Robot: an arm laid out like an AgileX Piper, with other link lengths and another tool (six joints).
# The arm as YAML. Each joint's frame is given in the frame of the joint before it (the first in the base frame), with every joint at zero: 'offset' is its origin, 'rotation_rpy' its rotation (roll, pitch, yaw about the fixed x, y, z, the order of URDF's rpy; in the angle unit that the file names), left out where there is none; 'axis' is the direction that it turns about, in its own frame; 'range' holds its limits. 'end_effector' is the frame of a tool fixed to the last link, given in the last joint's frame.
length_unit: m
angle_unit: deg
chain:
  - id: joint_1
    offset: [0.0, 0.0, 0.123]
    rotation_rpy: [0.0, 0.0, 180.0]
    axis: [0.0, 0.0, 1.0]
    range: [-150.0, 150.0]
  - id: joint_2
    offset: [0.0, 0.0, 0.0]
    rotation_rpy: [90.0, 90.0, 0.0]
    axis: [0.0, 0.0, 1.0]
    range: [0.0, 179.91]
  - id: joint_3
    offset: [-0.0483, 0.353, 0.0]
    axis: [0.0, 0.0, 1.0]
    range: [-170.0, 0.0]
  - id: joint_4
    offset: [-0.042, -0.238, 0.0]
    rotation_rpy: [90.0, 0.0, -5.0]
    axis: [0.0, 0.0, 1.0]
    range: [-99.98, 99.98]
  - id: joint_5
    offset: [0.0, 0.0, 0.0]
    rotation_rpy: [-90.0, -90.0, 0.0]
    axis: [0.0, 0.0, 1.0]
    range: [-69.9, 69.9]
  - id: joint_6
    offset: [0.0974, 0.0, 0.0]
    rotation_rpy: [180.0, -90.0, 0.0]
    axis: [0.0, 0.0, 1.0]
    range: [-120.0, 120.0]
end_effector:
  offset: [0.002, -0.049, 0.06]
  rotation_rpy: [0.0, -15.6, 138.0]
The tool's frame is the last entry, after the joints.
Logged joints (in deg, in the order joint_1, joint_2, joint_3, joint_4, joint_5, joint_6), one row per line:
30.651 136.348 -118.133 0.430 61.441 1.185
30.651 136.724 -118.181 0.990 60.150 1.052
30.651 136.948 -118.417 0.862 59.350 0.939
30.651 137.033 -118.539 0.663 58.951 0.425
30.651 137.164 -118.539 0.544 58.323 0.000
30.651 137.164 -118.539 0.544 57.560 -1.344
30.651 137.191 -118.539 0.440 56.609 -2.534
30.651 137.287 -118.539 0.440 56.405 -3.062
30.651 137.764 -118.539 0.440 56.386 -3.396
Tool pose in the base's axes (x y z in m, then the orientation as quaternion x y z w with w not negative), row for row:
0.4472 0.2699 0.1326 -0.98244 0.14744 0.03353 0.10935
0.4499 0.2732 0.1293 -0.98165 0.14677 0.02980 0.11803
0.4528 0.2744 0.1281 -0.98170 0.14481 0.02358 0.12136
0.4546 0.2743 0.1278 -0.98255 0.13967 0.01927 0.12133
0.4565 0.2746 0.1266 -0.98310 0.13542 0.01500 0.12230
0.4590 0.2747 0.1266 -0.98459 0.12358 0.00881 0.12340
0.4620 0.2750 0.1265 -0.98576 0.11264 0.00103 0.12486
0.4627 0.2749 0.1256 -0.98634 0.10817 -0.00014 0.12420
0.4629 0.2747 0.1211 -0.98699 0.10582 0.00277 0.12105
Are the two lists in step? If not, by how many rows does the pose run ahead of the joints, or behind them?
They are in step.
